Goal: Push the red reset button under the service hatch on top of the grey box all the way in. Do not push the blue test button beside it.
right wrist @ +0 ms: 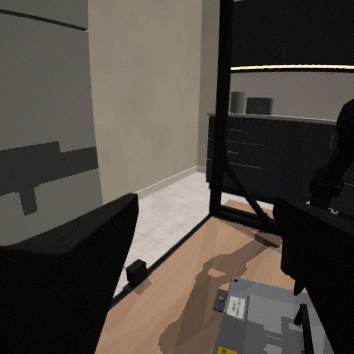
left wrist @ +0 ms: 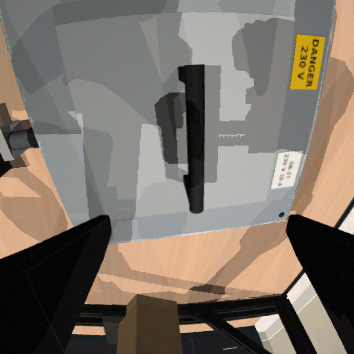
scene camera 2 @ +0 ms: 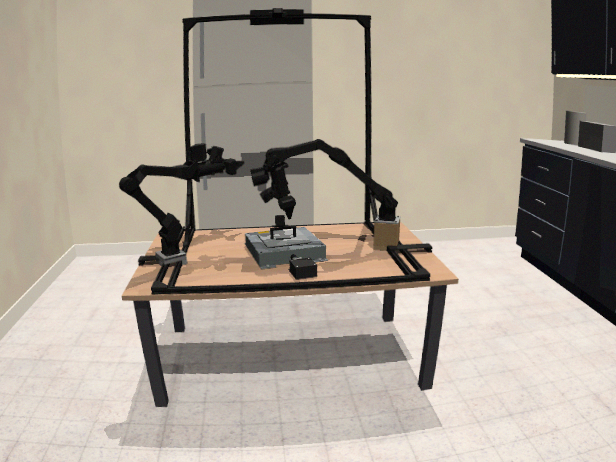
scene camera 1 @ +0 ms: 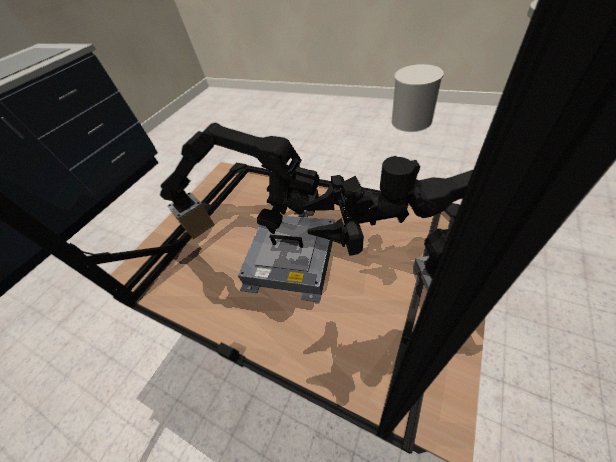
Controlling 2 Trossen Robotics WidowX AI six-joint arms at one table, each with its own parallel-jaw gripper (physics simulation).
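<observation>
The grey box (scene camera 1: 277, 286) (scene camera 2: 280, 257) (left wrist: 175, 227) (right wrist: 230, 327) stands on the table. Its hatch plate (scene camera 1: 265, 256) (left wrist: 240, 175) lies flat on top, with an upright black handle (scene camera 1: 286, 238) (scene camera 2: 283, 229) (left wrist: 196, 140) (right wrist: 306, 325). The red and blue buttons do not show. My left gripper (scene camera 2: 284, 219) (left wrist: 199, 223) is open and empty, pointing down above the hatch; in the left wrist view the handle's end shows between its fingertips, below them in height. My right gripper (scene camera 2: 242, 164) (right wrist: 206, 203) is open and empty, level and well above the box.
Yellow (scene camera 1: 295, 276) (left wrist: 307, 62) and white (scene camera 1: 262, 272) (left wrist: 286, 170) labels are on the box top. A black block (scene camera 2: 303, 269) stands near the black frame (scene camera 2: 290, 287). In scene camera 1 my right gripper overlaps the box's far part. A brown block (scene camera 1: 196, 221) (scene camera 2: 386, 235) carries the left arm.
</observation>
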